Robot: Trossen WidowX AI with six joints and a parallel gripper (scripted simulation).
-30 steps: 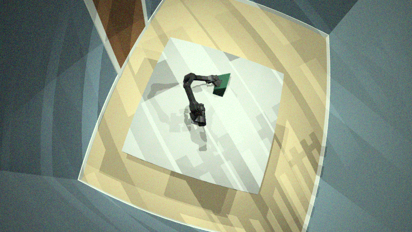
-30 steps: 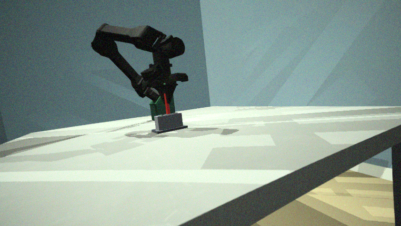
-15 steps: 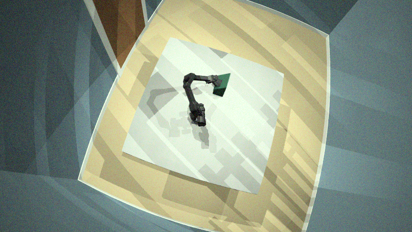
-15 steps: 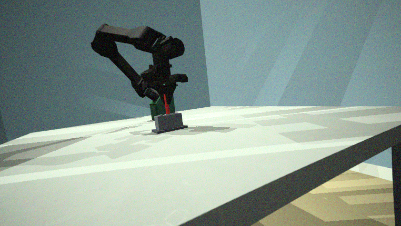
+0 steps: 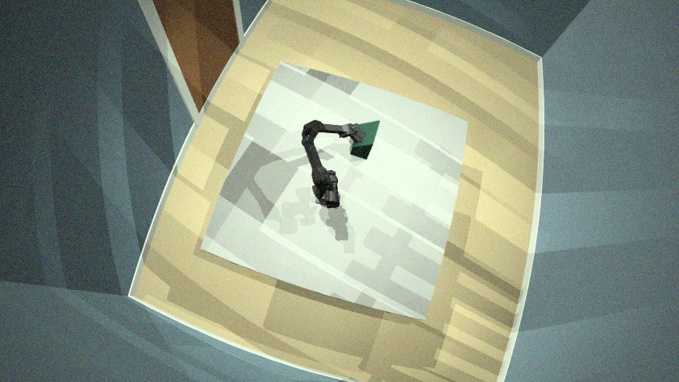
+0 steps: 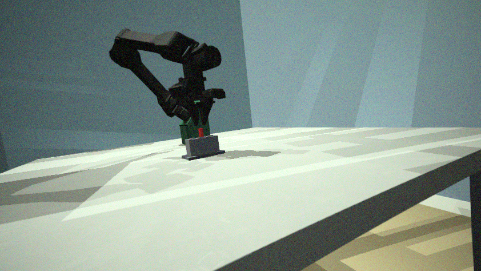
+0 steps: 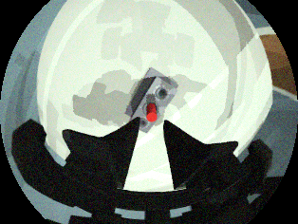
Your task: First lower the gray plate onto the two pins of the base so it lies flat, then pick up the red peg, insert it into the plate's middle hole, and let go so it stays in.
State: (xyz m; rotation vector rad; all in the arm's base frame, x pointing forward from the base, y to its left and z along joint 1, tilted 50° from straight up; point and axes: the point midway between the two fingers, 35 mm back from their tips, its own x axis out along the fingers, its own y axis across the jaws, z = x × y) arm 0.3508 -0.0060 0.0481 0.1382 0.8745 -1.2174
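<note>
Right now my gripper tip is 50 mm above the red peg. Also, from my gripper tip: gray plate (50 mm below); base (90 mm below).
</note>
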